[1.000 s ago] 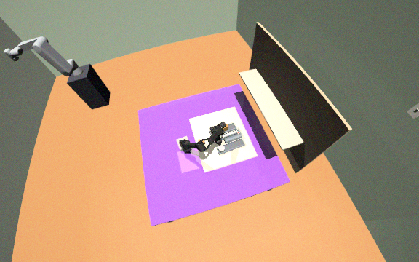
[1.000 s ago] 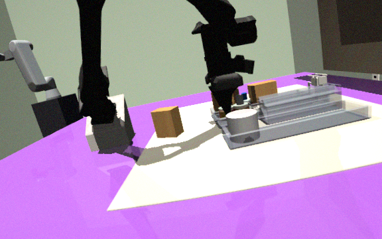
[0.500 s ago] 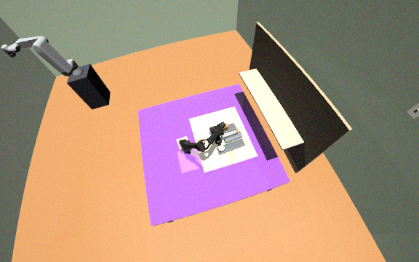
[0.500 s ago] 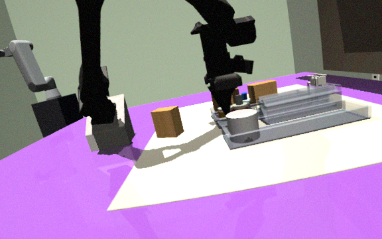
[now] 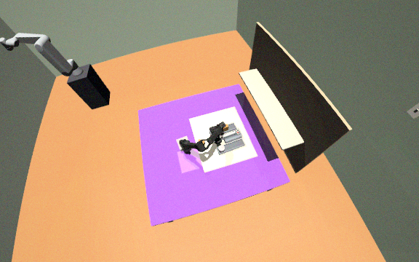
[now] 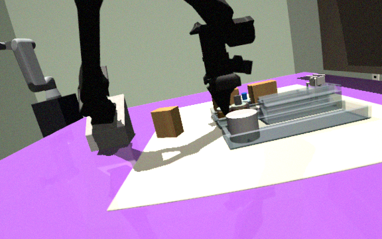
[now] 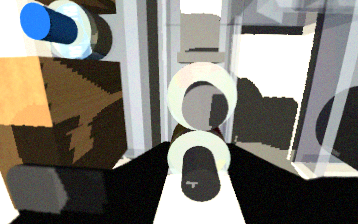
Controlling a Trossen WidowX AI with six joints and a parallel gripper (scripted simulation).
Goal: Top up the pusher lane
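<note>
My gripper tip is 7 cm short of the grey mat, 3 cm to the right of it and 3 cm above it. From my gripper tip the other things lie so: clear lane rack 15 cm ahead, 1 cm to the right, 1 cm below; grey cylinder 12 cm to the right, 3 cm ahead; brown box 15 cm behind, 1 cm to the right, 1 cm above.
</note>
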